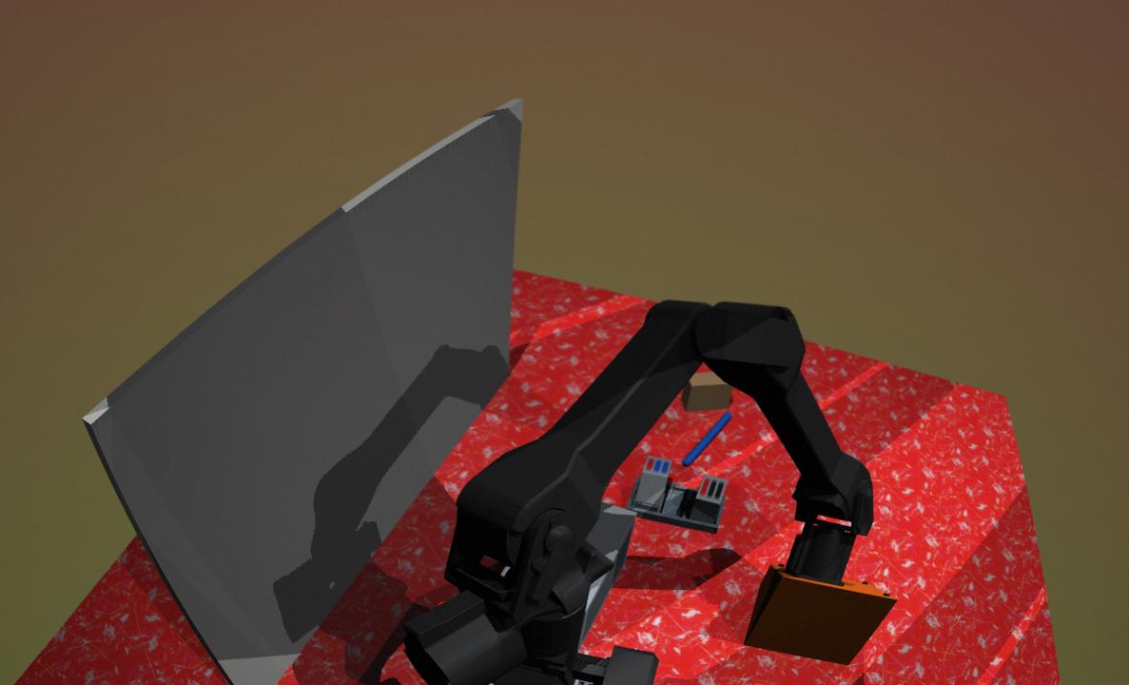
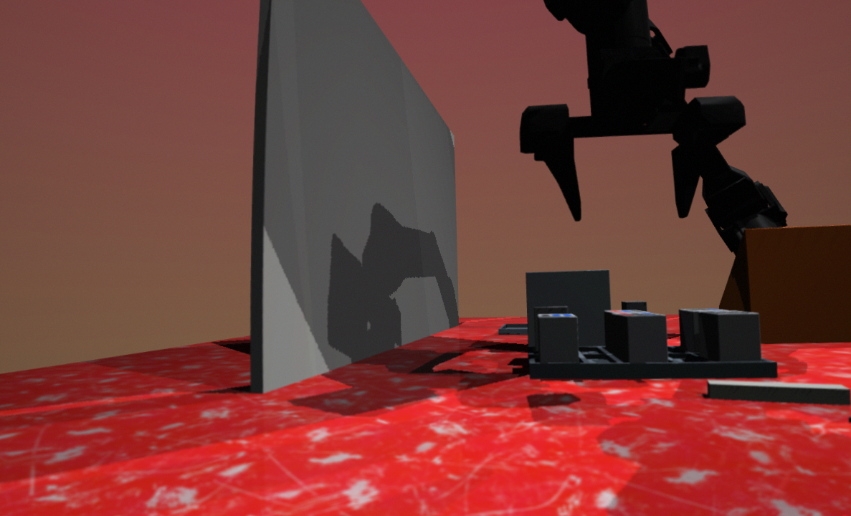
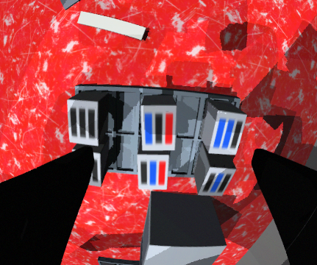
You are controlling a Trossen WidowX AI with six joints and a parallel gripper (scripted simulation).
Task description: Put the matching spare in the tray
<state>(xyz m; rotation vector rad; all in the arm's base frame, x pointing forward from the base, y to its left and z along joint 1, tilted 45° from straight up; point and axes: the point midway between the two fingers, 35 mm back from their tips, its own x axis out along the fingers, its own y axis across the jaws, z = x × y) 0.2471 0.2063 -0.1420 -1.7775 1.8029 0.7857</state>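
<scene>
Now: the dark grey spare 100 mm below my gripper tip, 20 mm to the right of it and 10 mm behind it. Also, from my gripper tip: tray (440 mm to the right, 130 mm below, 90 mm ahead); then grey panel (270 mm ahead, 250 mm to the right, 90 mm above); then blue pen (570 mm to the right, 130 mm below, 80 mm behind).
</scene>
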